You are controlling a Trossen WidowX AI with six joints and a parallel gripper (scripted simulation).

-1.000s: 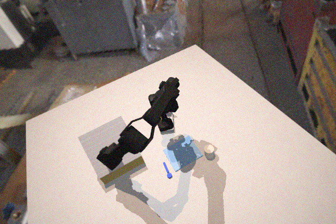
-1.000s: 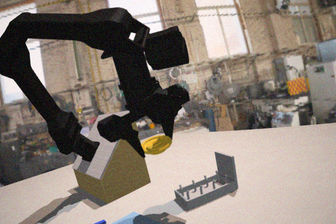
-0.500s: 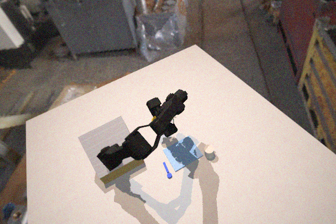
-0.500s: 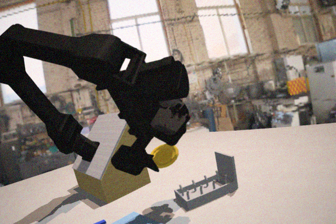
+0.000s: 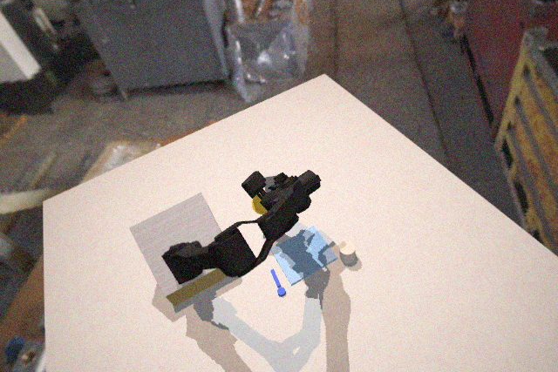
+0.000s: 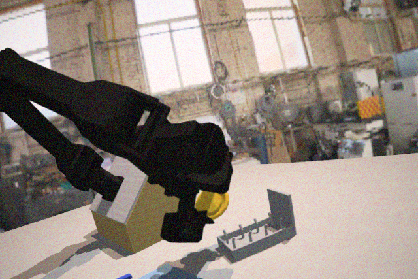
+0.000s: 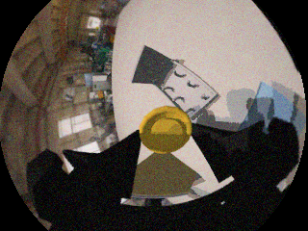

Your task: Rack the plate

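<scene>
Now: gripper tip 60 mm short of the grey dish rack, 30 mm to the right of it and 60 mm above it. Round my gripper tip: light blue mat 40 mm ahead, 170 mm to the right, 80 mm below; then yellow plate 10 mm to the right, 10 mm above; then blue spoon 70 mm behind, 220 mm to the right, 80 mm below.
</scene>
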